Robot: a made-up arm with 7 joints. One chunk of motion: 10 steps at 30 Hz.
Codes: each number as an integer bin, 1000 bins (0 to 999) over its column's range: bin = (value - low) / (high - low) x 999, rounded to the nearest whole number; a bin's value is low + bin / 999 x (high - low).
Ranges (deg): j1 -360.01..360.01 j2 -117.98..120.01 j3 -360.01..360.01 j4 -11..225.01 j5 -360.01..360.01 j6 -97.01..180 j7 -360.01..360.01
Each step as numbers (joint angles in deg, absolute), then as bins.
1 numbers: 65.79 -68.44 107.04 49.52 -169.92 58.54 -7.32
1 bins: 591 208 648 256 264 561 489
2 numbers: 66.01 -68.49 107.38 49.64 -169.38 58.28 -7.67
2 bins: 591 208 648 257 264 560 489
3 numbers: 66.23 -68.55 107.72 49.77 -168.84 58.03 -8.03
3 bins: 591 207 649 257 265 559 488
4 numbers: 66.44 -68.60 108.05 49.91 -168.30 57.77 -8.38
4 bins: 592 207 649 258 266 558 488
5 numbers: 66.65 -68.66 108.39 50.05 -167.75 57.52 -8.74
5 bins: 592 207 650 258 267 557 487
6 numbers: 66.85 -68.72 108.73 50.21 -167.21 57.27 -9.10
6 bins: 592 207 650 259 268 556 487
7 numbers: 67.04 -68.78 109.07 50.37 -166.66 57.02 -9.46
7 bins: 593 207 651 260 268 555 486
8 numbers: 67.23 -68.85 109.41 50.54 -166.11 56.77 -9.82
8 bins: 593 206 651 260 269 555 486
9 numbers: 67.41 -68.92 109.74 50.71 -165.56 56.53 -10.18
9 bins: 593 206 652 261 270 554 485
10 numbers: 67.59 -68.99 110.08 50.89 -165.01 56.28 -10.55
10 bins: 593 206 652 262 271 553 485
